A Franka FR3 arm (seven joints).
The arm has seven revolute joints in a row. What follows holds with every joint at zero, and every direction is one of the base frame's. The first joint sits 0.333 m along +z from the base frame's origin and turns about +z. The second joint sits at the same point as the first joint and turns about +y. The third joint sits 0.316 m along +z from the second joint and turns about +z. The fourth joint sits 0.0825 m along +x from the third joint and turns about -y. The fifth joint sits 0.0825 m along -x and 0.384 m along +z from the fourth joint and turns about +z. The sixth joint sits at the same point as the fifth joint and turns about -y. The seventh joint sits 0.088 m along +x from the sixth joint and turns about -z. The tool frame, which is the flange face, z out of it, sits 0.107 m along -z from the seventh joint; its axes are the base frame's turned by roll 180, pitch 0 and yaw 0 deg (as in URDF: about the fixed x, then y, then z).
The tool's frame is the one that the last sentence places.
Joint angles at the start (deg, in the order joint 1, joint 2, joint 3, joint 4, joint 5, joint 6, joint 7): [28.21, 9.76, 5.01, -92.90, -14.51, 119.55, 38.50]
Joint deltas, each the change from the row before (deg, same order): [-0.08, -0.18, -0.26, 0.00, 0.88, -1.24, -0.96]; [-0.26, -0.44, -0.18, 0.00, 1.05, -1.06, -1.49]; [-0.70, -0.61, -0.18, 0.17, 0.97, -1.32, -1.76]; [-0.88, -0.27, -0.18, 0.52, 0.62, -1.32, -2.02]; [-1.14, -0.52, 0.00, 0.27, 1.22, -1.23, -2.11]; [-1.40, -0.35, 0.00, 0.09, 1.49, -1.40, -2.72]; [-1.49, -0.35, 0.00, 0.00, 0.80, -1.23, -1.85]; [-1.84, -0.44, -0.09, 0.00, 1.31, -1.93, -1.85]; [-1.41, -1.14, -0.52, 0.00, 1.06, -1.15, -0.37]
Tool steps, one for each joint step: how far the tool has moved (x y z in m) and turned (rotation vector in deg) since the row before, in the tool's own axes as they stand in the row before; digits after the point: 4 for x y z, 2 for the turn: [-0.0004, 0.0042, 0.0005, -0.23, -1.28, -0.20]; [0.0004, 0.0053, -0.0026, 0.13, -1.01, -0.52]; [0.0028, 0.0101, -0.0047, -0.01, -0.89, -0.37]; [0.0048, 0.0113, -0.0034, -0.24, -0.73, -0.62]; [0.0036, 0.0121, -0.0044, 0.31, -0.94, -0.41]; [0.0033, 0.0142, -0.0005, 0.32, -1.51, -0.74]; [0.0033, 0.0156, -0.0002, -0.13, -1.13, -0.08]; [0.0029, 0.0200, 0.0001, 0.02, -1.89, 0.51]; [0.0024, 0.0203, -0.0093, 0.38, -0.38, 1.92]
